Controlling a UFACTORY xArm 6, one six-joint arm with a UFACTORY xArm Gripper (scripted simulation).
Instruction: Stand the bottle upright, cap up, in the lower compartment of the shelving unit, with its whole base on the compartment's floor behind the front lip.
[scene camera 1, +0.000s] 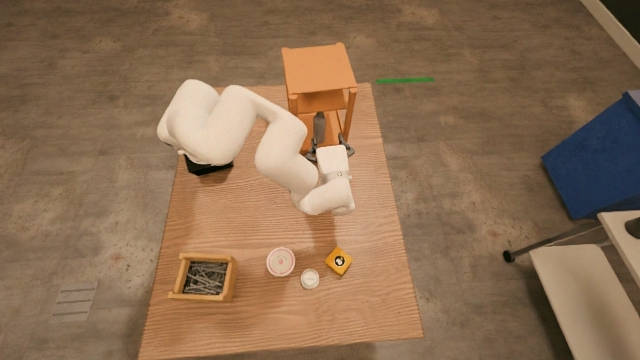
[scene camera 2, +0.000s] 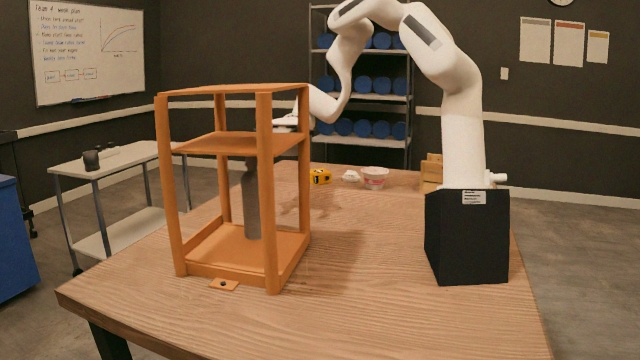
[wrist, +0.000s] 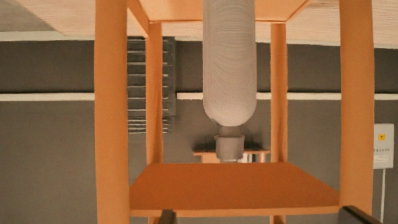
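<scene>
Visible: my gripper (scene camera 1: 326, 136), along with a bottle (scene camera 2: 249, 180) and an orange shelving unit (wrist: 278, 184).
</scene>
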